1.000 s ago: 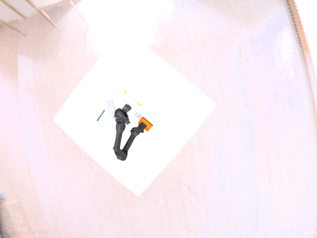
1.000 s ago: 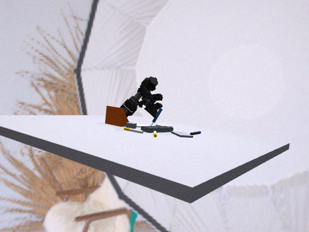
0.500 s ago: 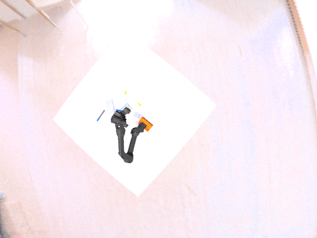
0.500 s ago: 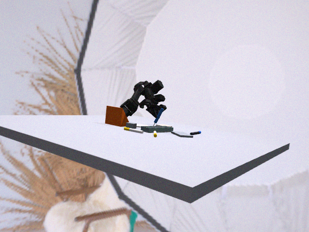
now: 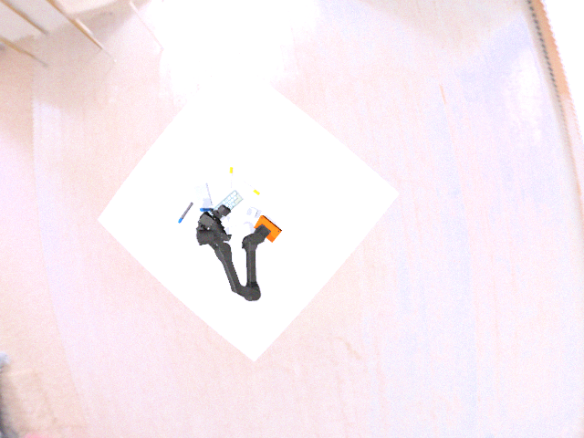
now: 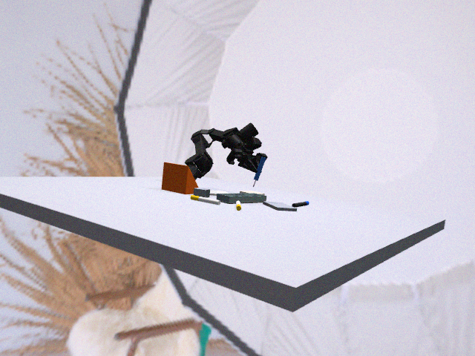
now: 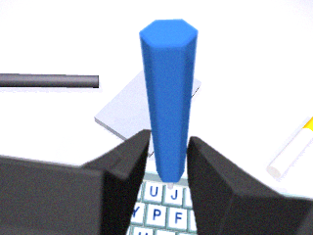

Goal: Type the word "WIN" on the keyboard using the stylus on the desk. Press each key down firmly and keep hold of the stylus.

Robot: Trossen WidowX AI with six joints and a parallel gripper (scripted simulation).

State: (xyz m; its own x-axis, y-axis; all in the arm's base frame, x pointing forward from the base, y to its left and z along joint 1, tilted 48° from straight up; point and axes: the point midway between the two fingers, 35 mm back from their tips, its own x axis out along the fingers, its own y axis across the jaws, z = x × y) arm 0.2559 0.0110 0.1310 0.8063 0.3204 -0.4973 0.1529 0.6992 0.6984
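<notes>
My gripper tip is 50 mm past the W key, 90 mm to the left of it and 100 mm above it. The rest, counted from my gripper tip: flat grey block 110 mm ahead, 10 mm to the right, 110 mm below; blue stylus 20 mm below.
</notes>
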